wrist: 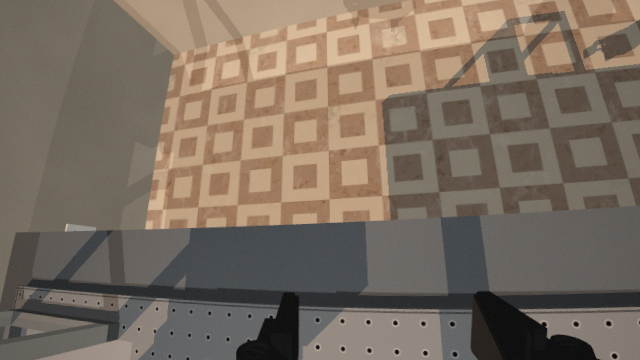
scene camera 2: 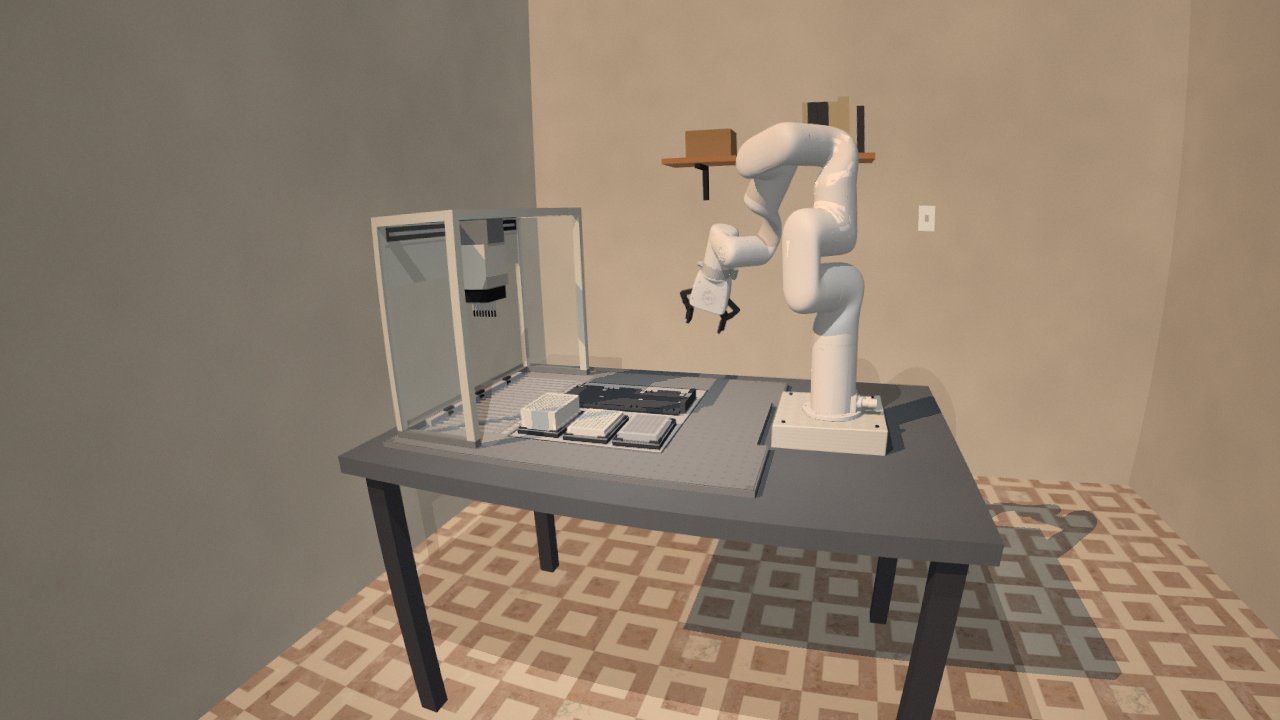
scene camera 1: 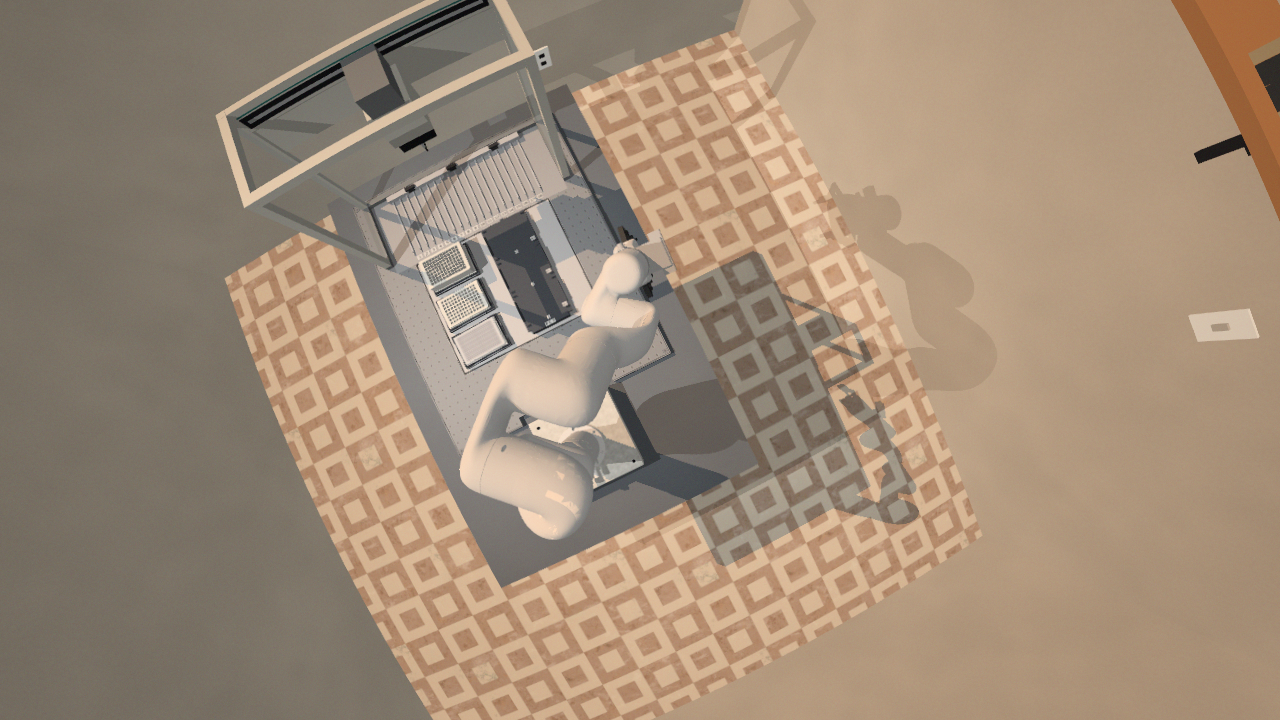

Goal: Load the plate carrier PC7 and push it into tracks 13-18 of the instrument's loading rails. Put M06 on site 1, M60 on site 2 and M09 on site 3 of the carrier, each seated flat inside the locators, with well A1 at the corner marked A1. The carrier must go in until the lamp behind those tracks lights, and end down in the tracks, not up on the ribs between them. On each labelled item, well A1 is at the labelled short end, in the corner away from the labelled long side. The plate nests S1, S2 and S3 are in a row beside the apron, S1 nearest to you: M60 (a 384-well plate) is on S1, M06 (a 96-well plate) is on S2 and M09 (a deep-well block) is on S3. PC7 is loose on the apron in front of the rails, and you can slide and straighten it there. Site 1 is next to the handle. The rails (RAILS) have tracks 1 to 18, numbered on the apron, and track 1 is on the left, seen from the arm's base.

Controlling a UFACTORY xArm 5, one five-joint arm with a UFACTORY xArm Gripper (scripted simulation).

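There's a deep-well block M09 here, and a plate carrier PC7, and a pipetting head too. My gripper is visible as well, and the wrist view has the gripper in it too.
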